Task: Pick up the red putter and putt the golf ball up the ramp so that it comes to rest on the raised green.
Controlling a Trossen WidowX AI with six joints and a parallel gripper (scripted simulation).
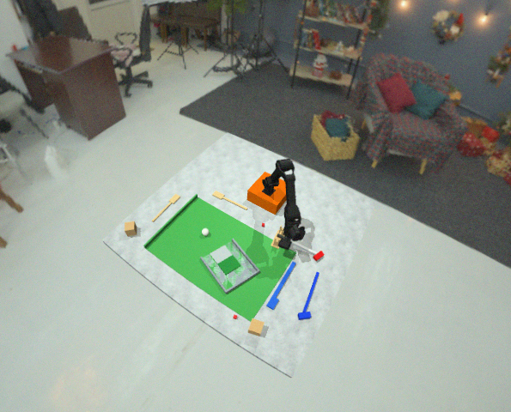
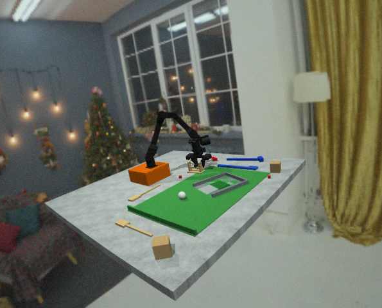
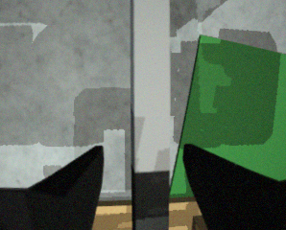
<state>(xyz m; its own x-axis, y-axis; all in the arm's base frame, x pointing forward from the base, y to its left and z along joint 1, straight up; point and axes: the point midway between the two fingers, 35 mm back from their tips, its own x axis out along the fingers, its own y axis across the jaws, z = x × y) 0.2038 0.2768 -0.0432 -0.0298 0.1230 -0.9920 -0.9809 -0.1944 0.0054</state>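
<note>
Now: the wooden rack 1 cm ahead of my gripper tip, 6 cm to the right of it and 2 cm above it. The rest, counted from my gripper tip: white golf ball: 24 cm ahead, 42 cm to the right, 1 cm above; red putter: 1 cm behind, 8 cm to the left, 1 cm above.
</note>
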